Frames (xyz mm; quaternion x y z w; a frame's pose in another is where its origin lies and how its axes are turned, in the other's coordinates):
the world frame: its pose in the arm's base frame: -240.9 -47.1 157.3 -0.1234 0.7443 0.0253 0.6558
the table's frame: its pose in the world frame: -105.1 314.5 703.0 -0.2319 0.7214 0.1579 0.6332
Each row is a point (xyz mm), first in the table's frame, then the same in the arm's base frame.
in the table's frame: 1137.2 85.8 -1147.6
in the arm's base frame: -275.5 -267.6 1434.9
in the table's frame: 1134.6 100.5 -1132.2
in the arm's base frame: -281.3 -248.5 1427.2
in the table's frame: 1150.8 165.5 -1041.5
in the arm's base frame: -340.0 -164.5 1380.2
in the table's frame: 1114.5 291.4 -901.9
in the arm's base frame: -379.1 6.8 1304.0
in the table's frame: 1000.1 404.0 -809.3
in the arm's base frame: -327.6 174.4 1244.1
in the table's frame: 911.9 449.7 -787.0
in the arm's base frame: -263.0 250.2 1223.0
